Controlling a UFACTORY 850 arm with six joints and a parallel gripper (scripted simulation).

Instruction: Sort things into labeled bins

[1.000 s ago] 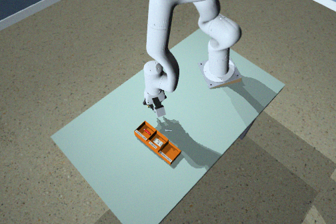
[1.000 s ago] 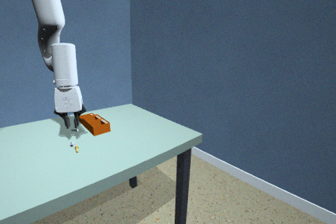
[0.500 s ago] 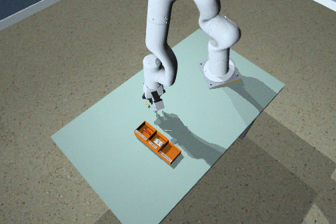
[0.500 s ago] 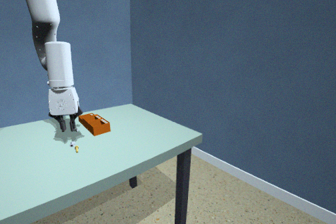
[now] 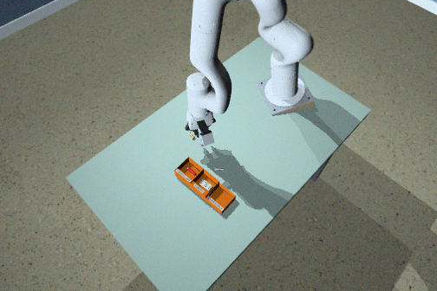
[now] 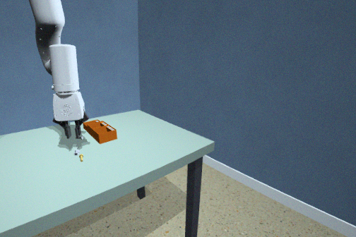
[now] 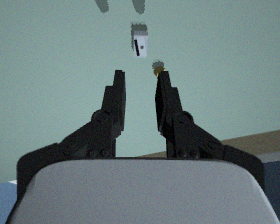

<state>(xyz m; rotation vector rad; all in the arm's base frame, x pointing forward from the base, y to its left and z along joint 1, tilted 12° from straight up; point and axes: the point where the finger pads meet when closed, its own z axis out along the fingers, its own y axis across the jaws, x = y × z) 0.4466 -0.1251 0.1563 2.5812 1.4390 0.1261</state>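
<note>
My hand is 90 mm above the grey piece. From my hand the other things lie so: grey bolt: 140 mm to the left, 90 mm below, 60 mm ahead; then brass bolt: 90 mm below, 50 mm to the right; then white domino: 150 mm ahead, 140 mm to the left, 80 mm below.
</note>
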